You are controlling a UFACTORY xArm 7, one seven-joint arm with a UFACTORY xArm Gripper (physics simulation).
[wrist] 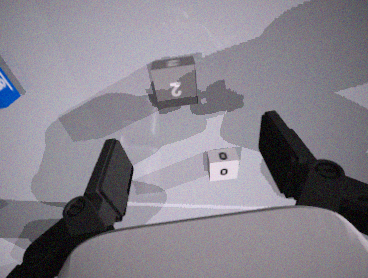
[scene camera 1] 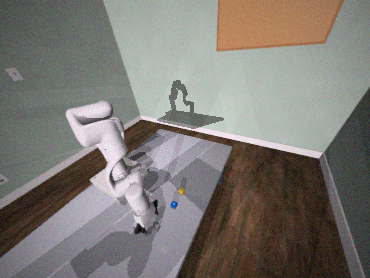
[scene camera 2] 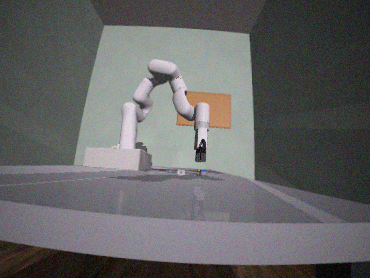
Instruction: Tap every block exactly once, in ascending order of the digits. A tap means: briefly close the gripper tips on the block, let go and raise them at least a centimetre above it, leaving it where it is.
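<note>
My gripper (scene camera 1: 149, 219) (scene camera 2: 200, 160) (wrist: 191, 142) is open and empty, above the table. In the wrist view, a grey block (wrist: 174, 84) with a white 2 lies ahead of the space between the fingertips, partly in shadow; it also shows beside the gripper in scene camera 1 (scene camera 1: 157, 227). A smaller-looking white block (wrist: 223, 167) (scene camera 2: 181, 172) with a black 0 lies lower, towards the right finger. A blue block (scene camera 1: 174, 204) (scene camera 2: 203, 171) (wrist: 7, 90) is cut off at the wrist view's left edge, its digit unclear. A yellow block (scene camera 1: 181, 191) (scene camera 2: 199, 170) lies near the blue one; its digit is unreadable.
The blocks stand on the grey table (scene camera 1: 215, 155) (scene camera 2: 150, 230). The arm's pale base box (scene camera 2: 107, 157) stands at the left in scene camera 2. The table's long edge runs beyond the blue and yellow blocks in scene camera 1. Shadows of the arm fall across the table.
</note>
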